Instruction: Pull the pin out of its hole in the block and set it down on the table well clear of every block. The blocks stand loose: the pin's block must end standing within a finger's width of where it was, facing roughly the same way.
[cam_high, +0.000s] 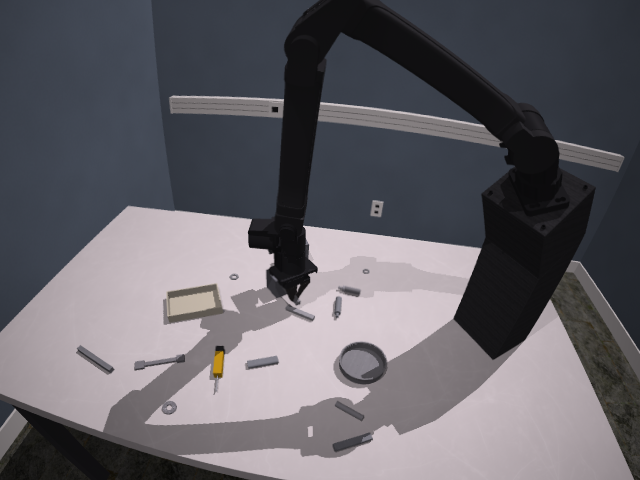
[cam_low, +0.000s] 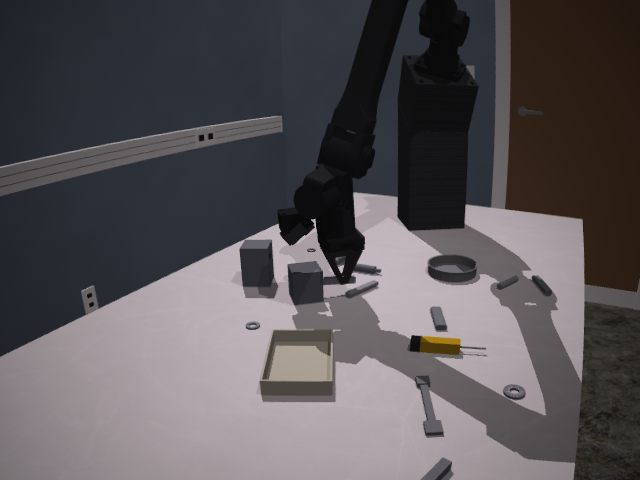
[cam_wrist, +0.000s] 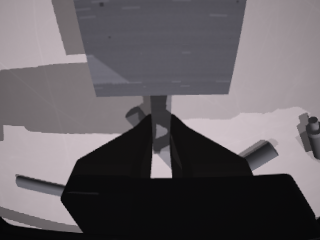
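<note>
Now: the grey pin 10 mm to the right of my hand and 10 mm ahead of it. Round my hand: taller grey block (170 mm to the right, 30 mm ahead, 20 mm above); round dish (190 mm behind, 160 mm to the left, 20 mm below); grey bar (30 mm to the left, 20 mm below, 20 mm behind).
</note>
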